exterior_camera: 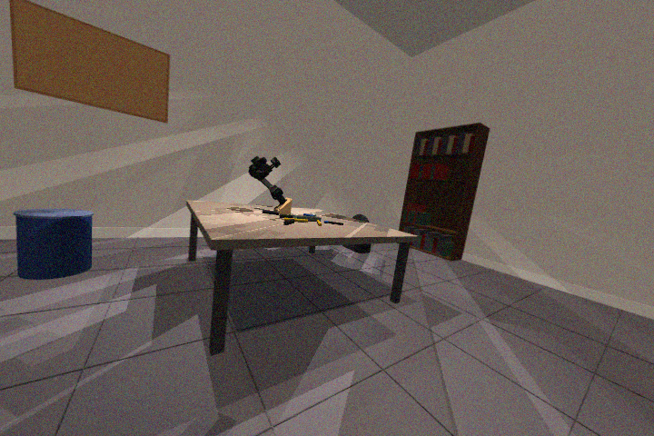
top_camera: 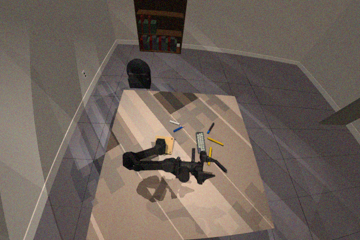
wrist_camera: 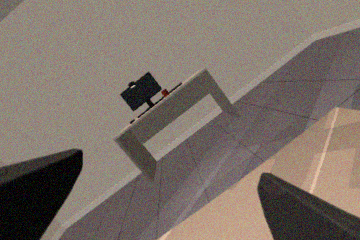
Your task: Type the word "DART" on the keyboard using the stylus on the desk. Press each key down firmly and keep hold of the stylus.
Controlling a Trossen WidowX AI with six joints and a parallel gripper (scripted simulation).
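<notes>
The blue stylus lies 43 cm to the left of my gripper tip, 32 cm below it and 19 cm behind it. From my gripper tip the other things lie so: yellow pencil (32 cm to the left, 32 cm below, 13 cm ahead); then white pen (48 cm to the left, 31 cm below, 25 cm behind).
</notes>
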